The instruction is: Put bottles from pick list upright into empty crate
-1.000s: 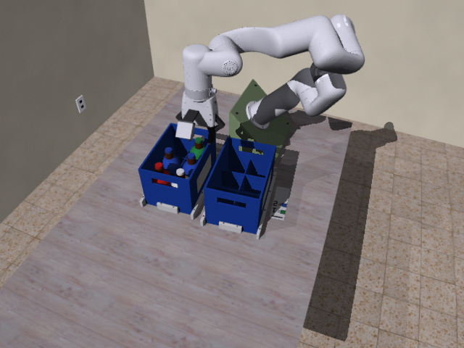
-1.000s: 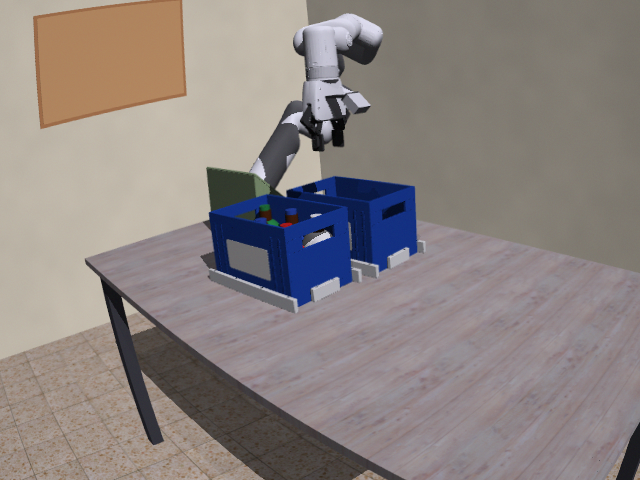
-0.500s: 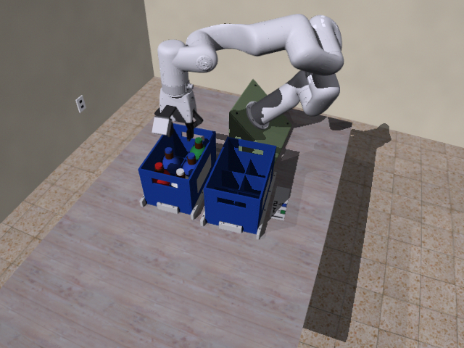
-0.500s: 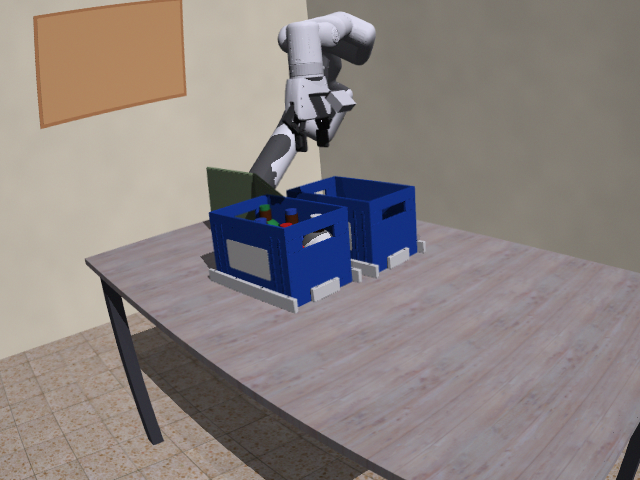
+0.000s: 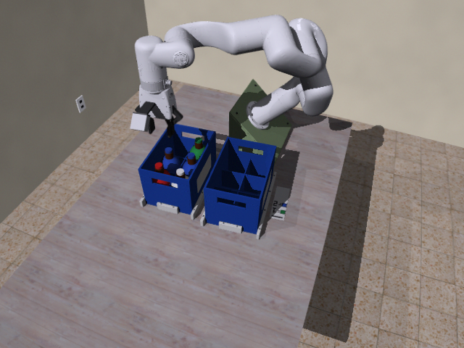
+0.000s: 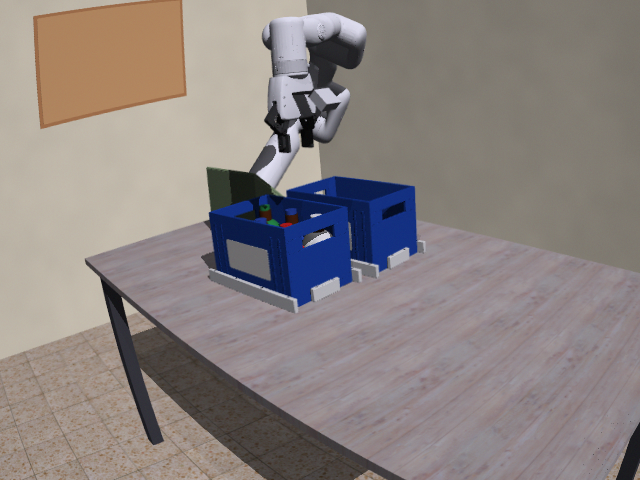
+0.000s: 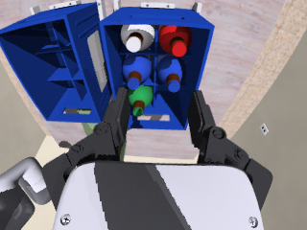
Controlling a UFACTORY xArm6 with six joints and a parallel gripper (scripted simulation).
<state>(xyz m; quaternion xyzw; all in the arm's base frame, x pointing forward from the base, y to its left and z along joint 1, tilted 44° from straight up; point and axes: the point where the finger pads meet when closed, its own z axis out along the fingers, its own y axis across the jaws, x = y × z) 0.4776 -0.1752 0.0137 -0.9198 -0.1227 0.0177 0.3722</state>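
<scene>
Now: hand 190 mm past the green-labelled bottle, 10 mm to the right of it and 250 mm above it. Round my hand: white-labelled bottle: 20 mm behind, 40 mm to the left, 250 mm below; then blue-labelled bottle: 100 mm behind, 30 mm to the left, 250 mm below; then red-label bottle: 40 mm to the right, 250 mm below.
</scene>
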